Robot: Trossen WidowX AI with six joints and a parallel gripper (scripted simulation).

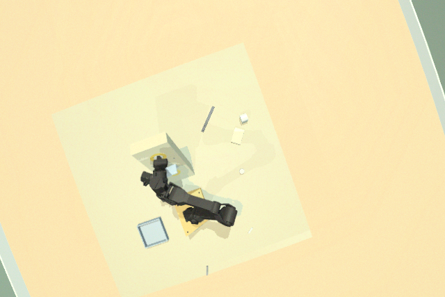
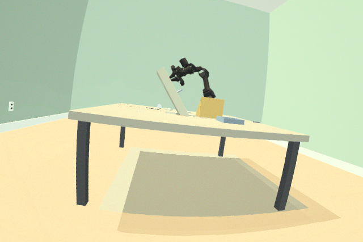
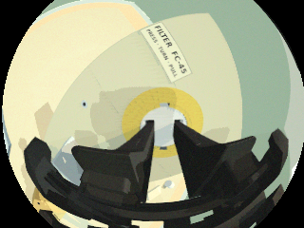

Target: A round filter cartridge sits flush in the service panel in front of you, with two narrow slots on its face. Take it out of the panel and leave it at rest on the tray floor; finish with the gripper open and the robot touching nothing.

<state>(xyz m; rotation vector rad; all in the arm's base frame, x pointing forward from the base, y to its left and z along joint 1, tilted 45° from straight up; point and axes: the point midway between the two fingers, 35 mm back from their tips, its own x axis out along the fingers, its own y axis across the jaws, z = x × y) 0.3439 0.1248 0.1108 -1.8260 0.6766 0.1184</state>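
Now: the round filter cartridge 1 cm below my gripper tip and 1 cm ahead of it. Round my gripper tip: cream tile (42 cm to the right, 25 cm below, 5 cm behind); then service panel (8 cm below, 4 cm behind); then small white block (49 cm to the right, 24 cm below, 5 cm ahead).
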